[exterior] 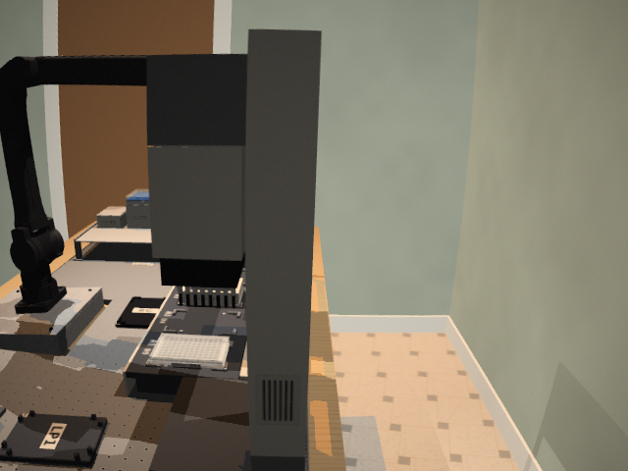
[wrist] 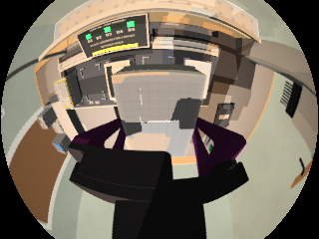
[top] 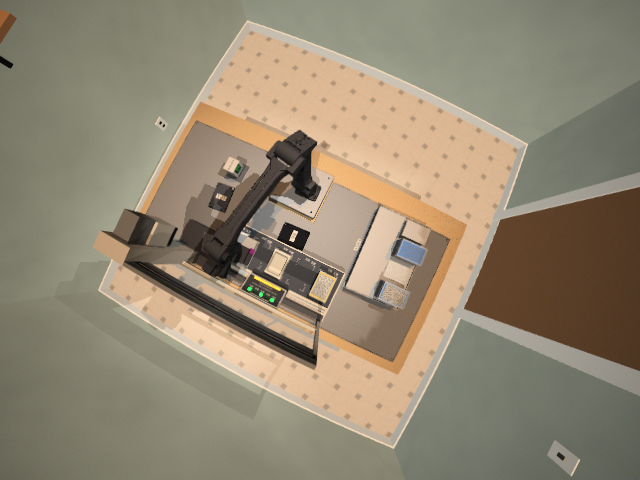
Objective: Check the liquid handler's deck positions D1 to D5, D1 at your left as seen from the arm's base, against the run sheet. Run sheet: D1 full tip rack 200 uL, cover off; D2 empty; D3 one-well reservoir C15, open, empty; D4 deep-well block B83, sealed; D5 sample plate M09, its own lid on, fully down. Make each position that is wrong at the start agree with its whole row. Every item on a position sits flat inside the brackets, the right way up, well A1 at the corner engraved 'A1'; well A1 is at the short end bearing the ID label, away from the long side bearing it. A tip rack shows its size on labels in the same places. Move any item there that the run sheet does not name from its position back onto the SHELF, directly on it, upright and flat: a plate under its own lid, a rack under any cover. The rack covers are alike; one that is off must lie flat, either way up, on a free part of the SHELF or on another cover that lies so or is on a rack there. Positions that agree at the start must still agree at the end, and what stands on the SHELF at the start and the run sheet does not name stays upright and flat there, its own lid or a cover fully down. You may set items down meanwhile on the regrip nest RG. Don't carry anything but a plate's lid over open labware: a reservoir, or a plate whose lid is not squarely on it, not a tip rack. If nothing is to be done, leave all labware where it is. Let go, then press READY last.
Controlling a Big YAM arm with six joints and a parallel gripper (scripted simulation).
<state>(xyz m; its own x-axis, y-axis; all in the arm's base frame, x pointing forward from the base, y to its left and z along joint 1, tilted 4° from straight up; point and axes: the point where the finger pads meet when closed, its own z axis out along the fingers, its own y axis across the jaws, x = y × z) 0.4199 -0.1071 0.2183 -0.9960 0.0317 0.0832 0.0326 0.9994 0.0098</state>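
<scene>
My gripper is now 10 mm above the pale block. Round my hand: pipetting head 350 mm to the right, 100 mm above, 70 mm ahead; then cream reservoir 220 mm below, 120 mm to the left, 10 mm ahead; then regrip nest 280 mm below, 150 mm behind, 130 mm to the left.
</scene>
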